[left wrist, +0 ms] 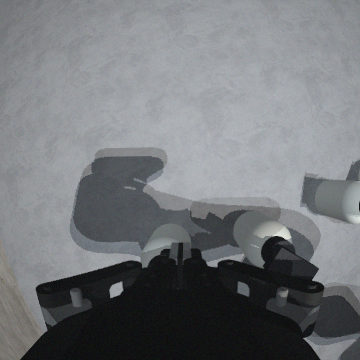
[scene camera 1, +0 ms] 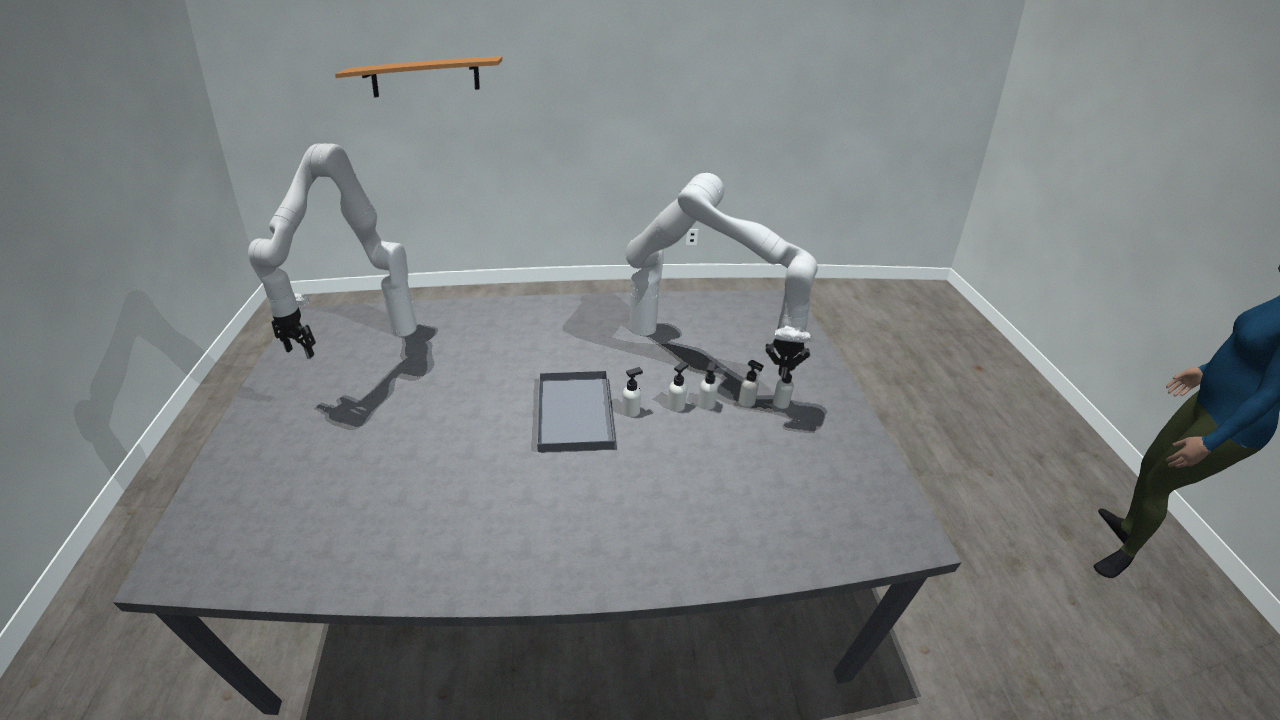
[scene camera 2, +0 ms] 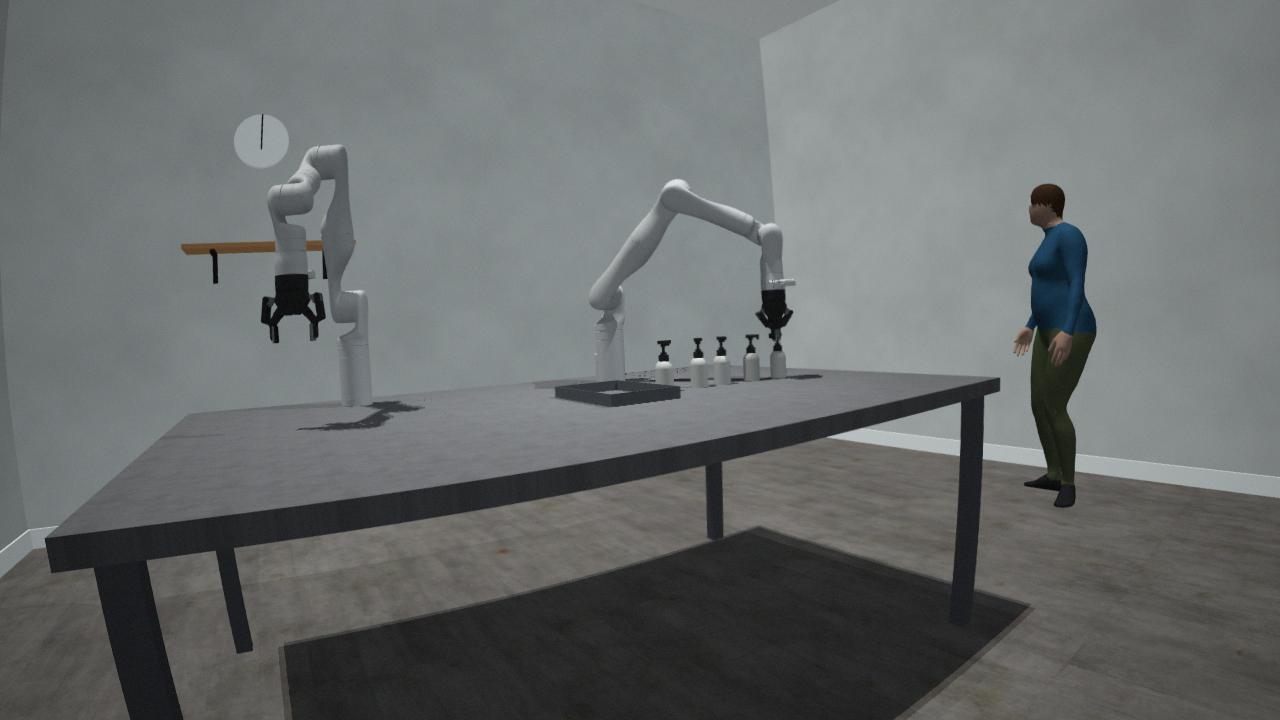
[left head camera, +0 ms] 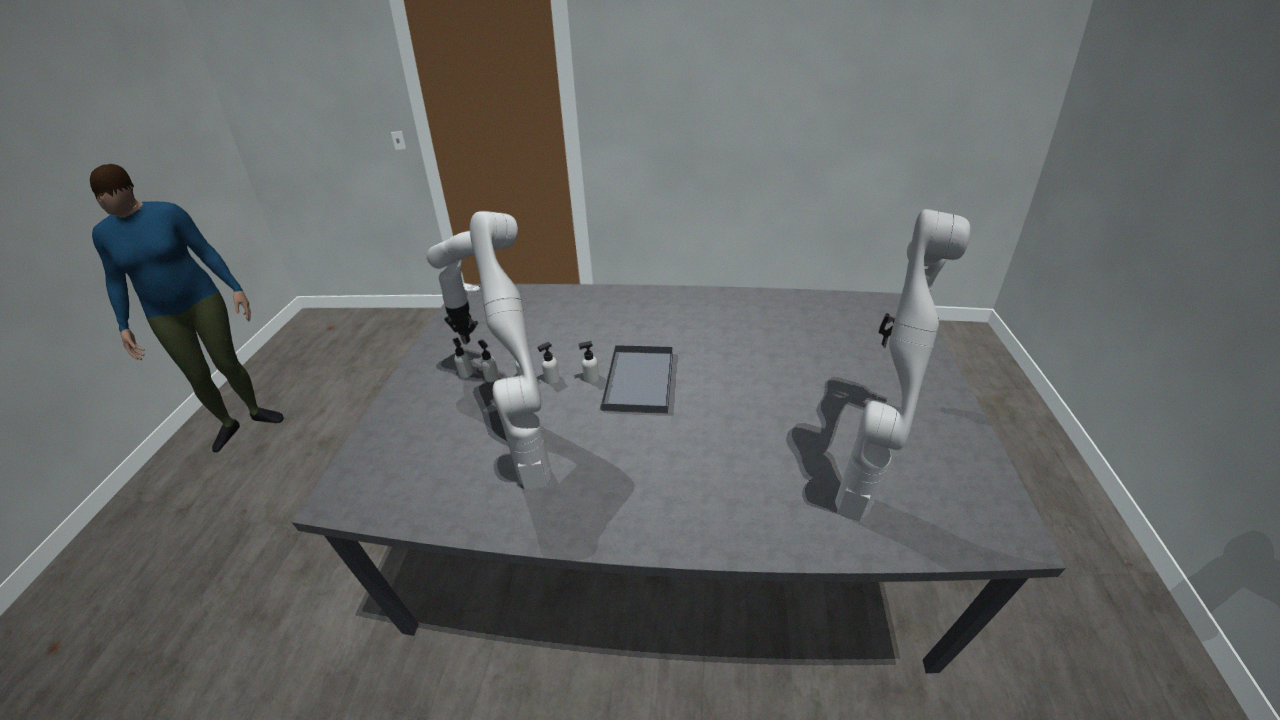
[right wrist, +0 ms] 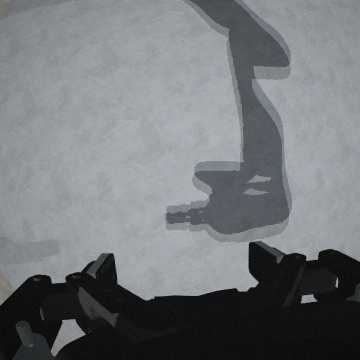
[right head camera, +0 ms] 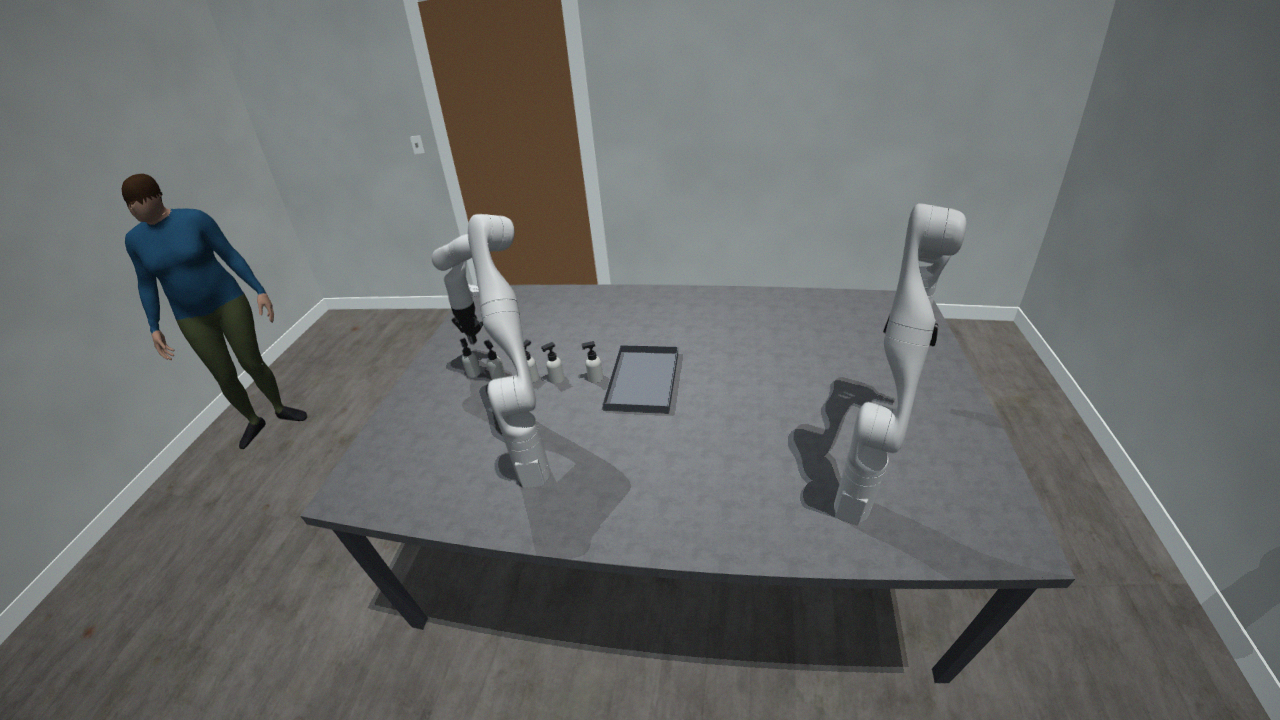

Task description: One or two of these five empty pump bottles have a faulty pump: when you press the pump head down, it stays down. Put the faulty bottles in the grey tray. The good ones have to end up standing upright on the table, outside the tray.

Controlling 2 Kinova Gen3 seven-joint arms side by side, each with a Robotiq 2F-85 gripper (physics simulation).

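Frame: origin at the left arm's base, x ahead, y left, z up, level; centimetres.
Seen in the pictures: left gripper, between the fingertips: [left wrist: 180, 254] [scene camera 1: 782, 376] [scene camera 2: 776, 341] [left head camera: 466, 343] [right head camera: 473, 343]; right gripper, between the fingertips: [scene camera 1: 300, 354] [scene camera 2: 294, 342] [right wrist: 182, 263]; left arm's base, origin of its link: [scene camera 1: 642, 328] [left head camera: 535, 475] [right head camera: 534, 474]; right arm's base, origin of its link: [scene camera 1: 404, 329] [scene camera 2: 357, 404] [left head camera: 852, 504] [right head camera: 852, 508].
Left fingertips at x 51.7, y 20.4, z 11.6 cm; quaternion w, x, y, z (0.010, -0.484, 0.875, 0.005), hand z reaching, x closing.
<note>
Offsets run from my left fingertips to a thing's top centre.
Five white pump bottles with black heads stand upright on the table outside the tray: an end bottle {dz +2.4, dx -1.2, dy +2.8 cm} [scene camera 1: 783, 395] [scene camera 2: 777, 363] [left wrist: 167, 239], a second {dz +2.4, dx -5.5, dy -6.6 cm} [scene camera 1: 748, 392] [scene camera 2: 751, 366] [left wrist: 260, 232], a third {dz +2.4, dx -8.6, dy -18.4 cm} [scene camera 1: 708, 394] [scene camera 2: 721, 369], a fourth {dz +2.4, dx -11.0, dy -27.0 cm} [scene camera 1: 678, 394] [scene camera 2: 699, 371] and one beside the tray {dz +2.4, dx -13.3, dy -39.9 cm} [scene camera 1: 631, 399] [scene camera 2: 664, 370]. The grey tray {dz -8.6, dx -17.9, dy -55.1 cm} [left head camera: 634, 408] [scene camera 1: 572, 445] holds no bottle. My left gripper [scene camera 1: 785, 374] [scene camera 2: 775, 335] [left wrist: 180, 254] is shut, pointing down, fingertips at the top of the end bottle's pump head, which they largely hide. My right gripper [scene camera 2: 293, 338] [right wrist: 182, 263] is open and empty, high above the table.
The end and second bottles stand close together, and the third and fourth are also close. The table's edge [scene camera 1: 904, 461] lies to the right of the bottles in scene camera 1. A person [left head camera: 161, 268] [scene camera 2: 1062, 277] stands beyond the table on the bottles' side.
</note>
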